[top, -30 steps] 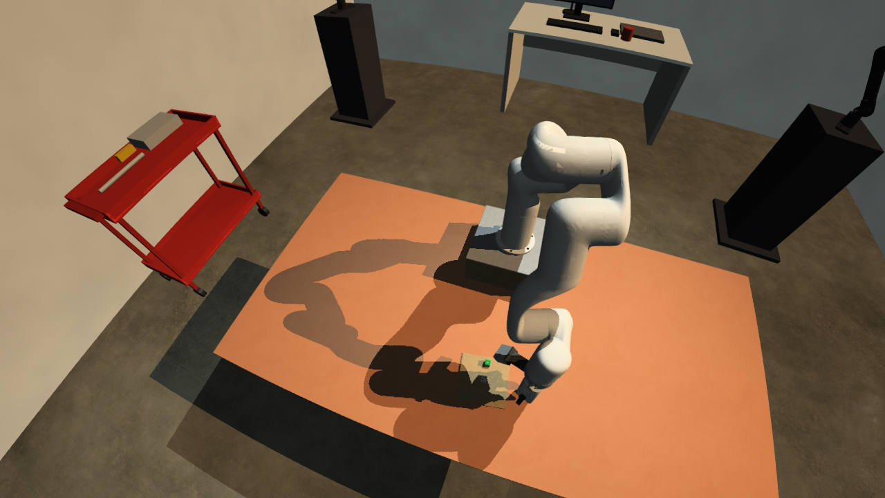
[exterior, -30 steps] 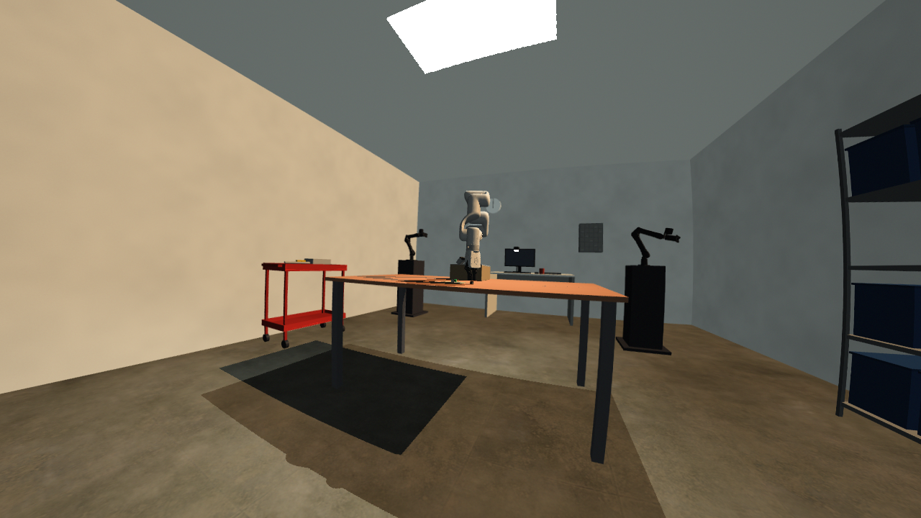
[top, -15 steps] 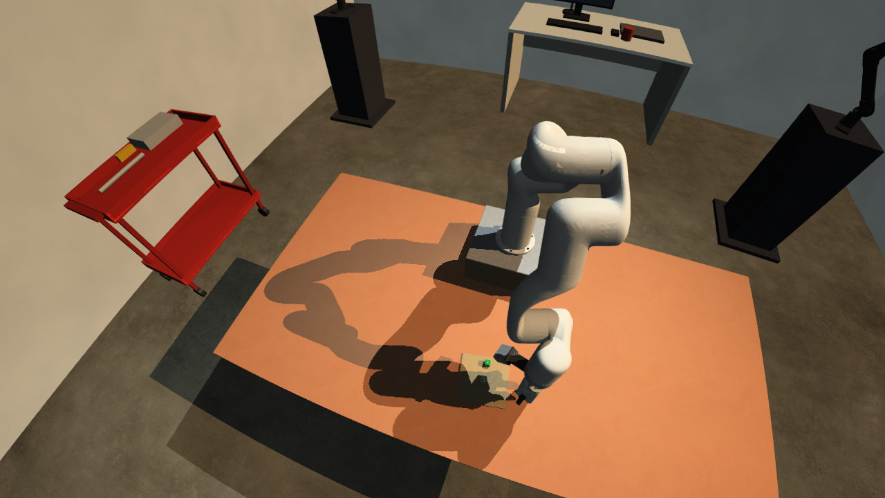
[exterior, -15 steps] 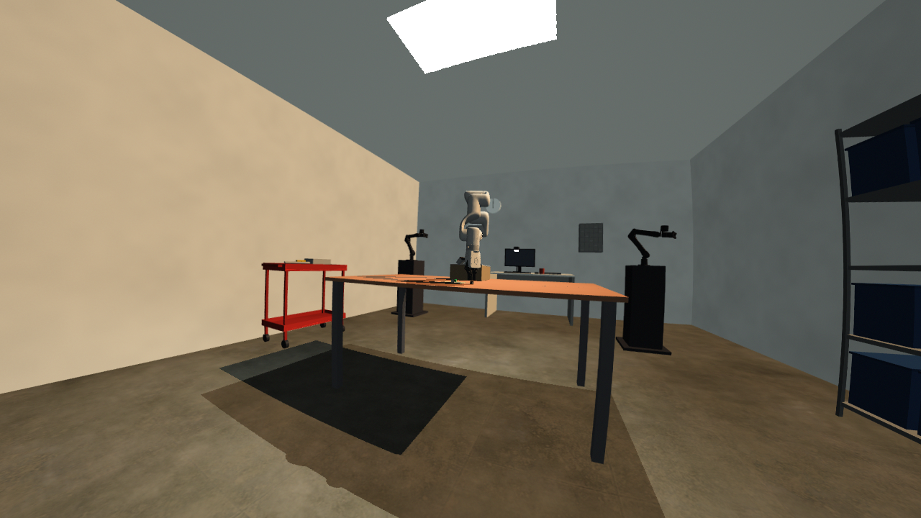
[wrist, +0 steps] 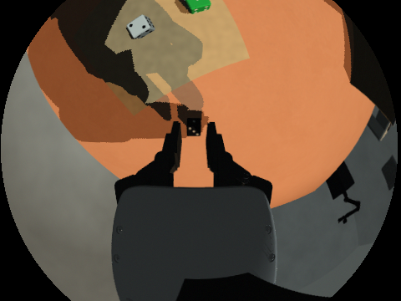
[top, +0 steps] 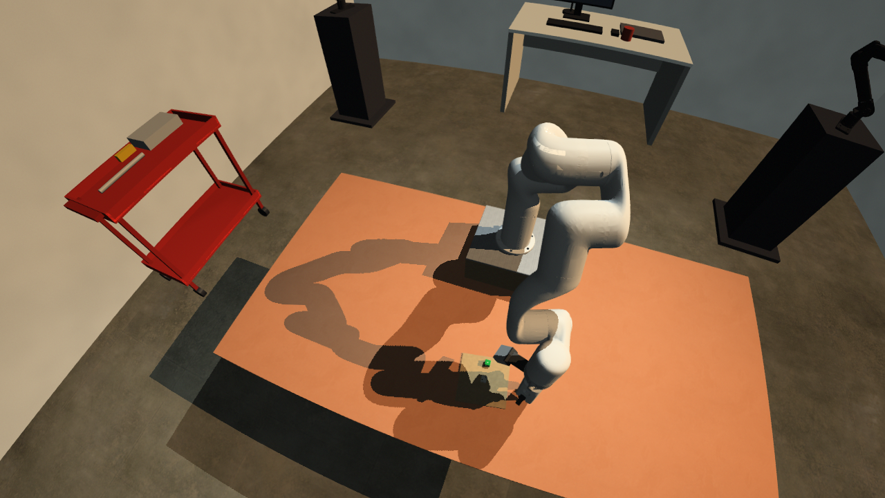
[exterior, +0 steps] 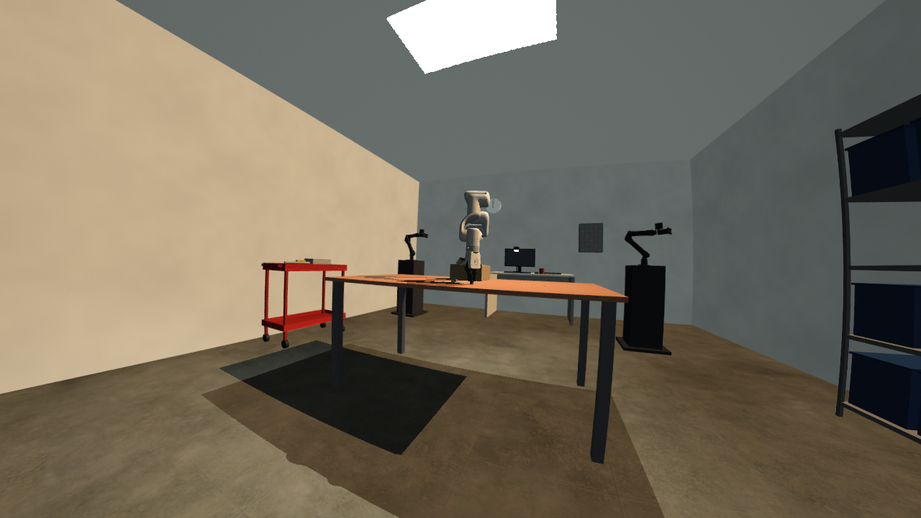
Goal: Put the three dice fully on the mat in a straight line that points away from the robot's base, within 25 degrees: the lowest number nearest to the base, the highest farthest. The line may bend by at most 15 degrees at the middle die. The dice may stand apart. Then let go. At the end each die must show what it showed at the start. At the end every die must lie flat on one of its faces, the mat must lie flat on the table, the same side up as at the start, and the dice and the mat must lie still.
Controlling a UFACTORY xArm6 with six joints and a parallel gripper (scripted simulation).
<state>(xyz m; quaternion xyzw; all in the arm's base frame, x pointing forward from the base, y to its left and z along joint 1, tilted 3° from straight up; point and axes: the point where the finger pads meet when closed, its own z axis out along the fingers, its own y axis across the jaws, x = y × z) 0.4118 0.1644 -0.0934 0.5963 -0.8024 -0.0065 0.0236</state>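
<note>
My hand is 30 mm above the black die. Round my hand: green die: 120 mm to the right, 40 mm behind, 30 mm below; white die: 120 mm to the right, 30 mm below, 10 mm ahead; tan mat: 120 mm to the right, 40 mm below, 10 mm ahead.
</note>
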